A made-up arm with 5 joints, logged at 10 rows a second.
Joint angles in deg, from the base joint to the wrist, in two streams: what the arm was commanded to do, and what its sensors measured. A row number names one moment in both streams.
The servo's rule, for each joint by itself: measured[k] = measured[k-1] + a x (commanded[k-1-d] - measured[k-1]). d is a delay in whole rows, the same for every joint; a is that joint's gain. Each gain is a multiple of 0.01, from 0.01 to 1. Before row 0 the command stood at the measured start. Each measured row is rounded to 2 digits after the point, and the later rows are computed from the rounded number. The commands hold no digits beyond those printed.
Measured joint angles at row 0:
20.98 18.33 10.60 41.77 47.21
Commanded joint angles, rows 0 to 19:
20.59 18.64 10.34 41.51 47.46
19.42 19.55 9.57 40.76 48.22
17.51 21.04 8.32 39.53 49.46
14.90 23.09 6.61 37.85 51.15
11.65 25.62 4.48 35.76 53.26
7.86 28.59 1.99 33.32 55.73
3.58 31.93 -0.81 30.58 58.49
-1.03 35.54 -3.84 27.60 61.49
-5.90 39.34 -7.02 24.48 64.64
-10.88 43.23 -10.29 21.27 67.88
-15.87 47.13 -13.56 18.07 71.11
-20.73 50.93 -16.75 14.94 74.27
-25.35 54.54 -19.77 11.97 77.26
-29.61 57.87 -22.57 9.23 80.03
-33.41 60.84 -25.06 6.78 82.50
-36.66 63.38 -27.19 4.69 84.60
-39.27 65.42 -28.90 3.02 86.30
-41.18 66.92 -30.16 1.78 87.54
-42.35 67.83 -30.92 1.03 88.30
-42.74 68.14 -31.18 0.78 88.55
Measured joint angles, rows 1 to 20:
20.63 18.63 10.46 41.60 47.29
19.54 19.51 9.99 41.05 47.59
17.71 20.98 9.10 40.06 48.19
15.18 23.01 7.78 38.62 49.14
12.00 25.52 6.03 36.76 50.46
8.27 28.47 3.89 34.52 52.15
4.05 31.79 1.40 31.96 54.18
-0.52 35.39 -1.38 29.13 56.52
-5.36 39.18 -4.37 26.11 59.12
-10.33 43.07 -7.51 22.96 61.92
-15.32 46.97 -10.72 19.78 64.86
-20.19 50.77 -13.92 16.63 67.87
-24.83 54.39 -17.02 13.60 70.87
-29.13 57.73 -19.96 10.76 73.80
-32.98 60.72 -22.66 8.17 76.58
-36.29 63.27 -25.06 5.91 79.15
-38.97 65.33 -27.10 4.03 81.44
-40.96 66.86 -28.72 2.57 83.39
-42.21 67.79 -29.89 1.57 84.96
-42.69 68.13 -30.57 1.06 86.11
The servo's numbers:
d 0
a 0.90 0.96 0.53 0.65 0.32

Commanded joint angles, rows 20 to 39:
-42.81 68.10 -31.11 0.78 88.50
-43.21 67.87 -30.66 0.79 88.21
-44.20 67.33 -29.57 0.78 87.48
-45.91 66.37 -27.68 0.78 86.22
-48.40 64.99 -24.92 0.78 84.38
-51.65 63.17 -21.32 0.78 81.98
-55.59 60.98 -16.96 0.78 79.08
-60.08 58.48 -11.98 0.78 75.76
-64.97 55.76 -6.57 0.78 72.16
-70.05 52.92 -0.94 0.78 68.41
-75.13 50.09 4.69 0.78 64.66
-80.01 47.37 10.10 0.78 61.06
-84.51 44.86 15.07 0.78 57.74
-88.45 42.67 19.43 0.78 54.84
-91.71 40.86 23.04 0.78 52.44
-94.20 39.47 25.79 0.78 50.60
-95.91 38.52 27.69 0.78 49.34
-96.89 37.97 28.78 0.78 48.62
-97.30 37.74 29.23 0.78 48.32
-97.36 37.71 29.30 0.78 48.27
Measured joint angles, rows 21 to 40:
-42.80 68.10 -30.86 0.88 86.87
-43.17 67.88 -30.75 0.82 87.30
-44.10 67.35 -30.12 0.79 87.36
-45.73 66.41 -28.83 0.78 87.00
-48.13 65.05 -26.76 0.78 86.16
-51.30 63.25 -23.88 0.78 84.82
-55.16 61.07 -20.21 0.78 82.98
-59.59 58.58 -15.85 0.78 80.67
-64.43 55.87 -10.93 0.78 77.95
-69.49 53.04 -5.64 0.78 74.90
-74.57 50.21 -0.17 0.78 71.62
-79.47 47.48 5.27 0.78 68.24
-84.01 44.96 10.46 0.78 64.88
-88.01 42.76 15.21 0.78 61.67
-91.34 40.94 19.36 0.78 58.72
-93.91 39.53 22.77 0.78 56.12
-95.71 38.56 25.38 0.78 53.95
-96.77 37.99 27.18 0.78 52.24
-97.25 37.75 28.27 0.78 50.99
-97.35 37.71 28.82 0.78 50.12

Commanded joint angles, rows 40 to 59:
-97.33 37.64 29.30 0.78 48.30
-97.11 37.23 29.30 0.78 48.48
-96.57 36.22 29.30 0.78 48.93
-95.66 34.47 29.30 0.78 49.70
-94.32 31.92 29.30 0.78 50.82
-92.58 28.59 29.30 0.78 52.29
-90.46 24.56 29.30 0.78 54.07
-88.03 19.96 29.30 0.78 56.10
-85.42 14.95 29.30 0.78 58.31
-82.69 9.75 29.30 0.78 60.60
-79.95 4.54 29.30 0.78 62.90
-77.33 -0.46 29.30 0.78 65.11
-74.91 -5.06 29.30 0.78 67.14
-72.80 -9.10 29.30 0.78 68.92
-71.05 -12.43 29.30 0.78 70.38
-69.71 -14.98 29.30 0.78 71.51
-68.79 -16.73 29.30 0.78 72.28
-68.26 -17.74 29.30 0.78 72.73
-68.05 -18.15 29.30 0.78 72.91
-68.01 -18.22 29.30 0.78 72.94
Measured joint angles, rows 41 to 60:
-97.33 37.64 29.07 0.78 49.54
-97.13 37.25 29.19 0.78 49.20
-96.63 36.26 29.25 0.78 49.11
-95.76 34.54 29.28 0.78 49.30
-94.46 32.02 29.29 0.78 49.79
-92.77 28.73 29.30 0.78 50.59
-90.69 24.73 29.30 0.78 51.70
-88.30 20.15 29.30 0.78 53.11
-85.71 15.16 29.30 0.78 54.77
-82.99 9.97 29.30 0.78 56.64
-80.25 4.76 29.30 0.78 58.64
-77.62 -0.25 29.30 0.78 60.71
-75.18 -4.87 29.30 0.78 62.77
-73.04 -8.93 29.30 0.78 64.74
-71.25 -12.29 29.30 0.78 66.54
-69.86 -14.87 29.30 0.78 68.13
-68.90 -16.66 29.30 0.78 69.46
-68.32 -17.70 29.30 0.78 70.51
-68.08 -18.13 29.30 0.78 71.28
-68.02 -18.22 29.30 0.78 71.81

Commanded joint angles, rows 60 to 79:
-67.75 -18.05 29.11 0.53 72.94
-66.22 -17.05 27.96 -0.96 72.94
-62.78 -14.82 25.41 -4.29 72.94
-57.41 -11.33 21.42 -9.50 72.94
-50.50 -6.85 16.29 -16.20 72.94
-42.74 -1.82 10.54 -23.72 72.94
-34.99 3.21 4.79 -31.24 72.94
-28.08 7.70 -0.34 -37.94 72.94
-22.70 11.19 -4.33 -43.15 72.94
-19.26 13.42 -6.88 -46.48 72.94
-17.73 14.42 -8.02 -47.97 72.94
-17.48 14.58 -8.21 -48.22 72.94
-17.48 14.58 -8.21 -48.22 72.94
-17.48 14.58 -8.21 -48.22 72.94
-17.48 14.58 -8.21 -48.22 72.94
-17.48 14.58 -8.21 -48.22 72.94
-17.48 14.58 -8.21 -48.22 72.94
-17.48 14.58 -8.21 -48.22 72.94
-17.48 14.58 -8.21 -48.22 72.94
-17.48 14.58 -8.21 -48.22 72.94
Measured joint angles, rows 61 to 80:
-67.78 -18.06 29.20 0.62 72.17
-66.38 -17.09 28.54 -0.41 72.42
-63.14 -14.91 26.88 -2.93 72.59
-57.98 -11.47 23.99 -7.20 72.70
-51.25 -7.03 19.91 -13.05 72.78
-43.59 -2.03 14.94 -19.99 72.83
-35.85 3.00 9.56 -27.30 72.87
-28.86 7.51 4.31 -34.22 72.89
-23.32 11.04 -0.27 -40.02 72.91
-19.67 13.32 -3.77 -44.22 72.92
-17.92 14.38 -6.02 -46.66 72.93
-17.52 14.57 -7.18 -47.67 72.93
-17.48 14.58 -7.73 -48.03 72.93
-17.48 14.58 -7.98 -48.15 72.93
-17.48 14.58 -8.10 -48.20 72.93
-17.48 14.58 -8.16 -48.21 72.93
-17.48 14.58 -8.19 -48.22 72.93
-17.48 14.58 -8.20 -48.22 72.93
-17.48 14.58 -8.21 -48.22 72.93
-17.48 14.58 -8.21 -48.22 72.93

